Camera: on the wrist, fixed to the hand. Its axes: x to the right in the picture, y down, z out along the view.
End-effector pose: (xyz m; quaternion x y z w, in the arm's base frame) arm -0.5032 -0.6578 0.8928 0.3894 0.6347 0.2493 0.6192
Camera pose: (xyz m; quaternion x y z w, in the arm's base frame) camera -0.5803 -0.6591 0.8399 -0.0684 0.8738 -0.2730 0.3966
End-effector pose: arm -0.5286 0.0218 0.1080 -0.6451 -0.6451 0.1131 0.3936
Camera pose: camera -0.5222 0.0114 0.2007 0.0191 -0.7747 -0.1804 0.6058
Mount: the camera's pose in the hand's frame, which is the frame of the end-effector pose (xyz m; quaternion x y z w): 0.0249 -0.0573 -0.0696 0.1943 0.2001 -0.6516 0.7055
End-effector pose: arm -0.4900 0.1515 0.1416 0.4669 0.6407 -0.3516 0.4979
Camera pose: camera -0.5676 0.2032 0.1346 -0.0790 -0.7875 0.6035 0.0968
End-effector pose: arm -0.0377 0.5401 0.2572 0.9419 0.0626 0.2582 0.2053
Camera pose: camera -0.0526 0.6224 0.2991 0.6119 0.7491 0.2247 0.1175
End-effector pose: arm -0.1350 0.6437 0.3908 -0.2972 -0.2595 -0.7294 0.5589
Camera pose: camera -0.2055 0.5916 0.3582 0.2139 -0.4066 -0.8877 0.0287
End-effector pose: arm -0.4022 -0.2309 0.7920 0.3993 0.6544 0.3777 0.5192
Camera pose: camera -0.4815 -0.2363 0.7427 -0.1194 0.8991 -0.1191 0.4039
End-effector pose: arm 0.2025 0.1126 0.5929 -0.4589 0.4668 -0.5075 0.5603
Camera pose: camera 0.1269 0.0813 0.6381 -0.4175 0.0438 -0.9056 0.0604
